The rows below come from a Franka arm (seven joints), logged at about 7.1 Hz.
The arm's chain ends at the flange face. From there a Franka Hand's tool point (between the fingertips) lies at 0.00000 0.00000 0.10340 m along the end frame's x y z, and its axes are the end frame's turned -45 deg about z.
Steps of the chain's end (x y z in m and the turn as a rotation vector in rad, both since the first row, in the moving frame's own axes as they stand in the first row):
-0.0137 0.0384 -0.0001 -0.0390 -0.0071 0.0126
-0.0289 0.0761 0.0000 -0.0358 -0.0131 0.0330
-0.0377 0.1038 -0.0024 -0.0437 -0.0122 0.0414
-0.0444 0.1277 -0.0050 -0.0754 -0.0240 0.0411
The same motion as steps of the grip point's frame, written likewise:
-0.0402 0.0198 -0.0002 -0.0226 -0.0326 0.0126
-0.0778 0.0350 -0.0001 -0.0161 -0.0346 0.0330
-0.1042 0.0490 -0.0025 -0.0223 -0.0395 0.0414
-0.1290 0.0625 -0.0053 -0.0363 -0.0703 0.0411

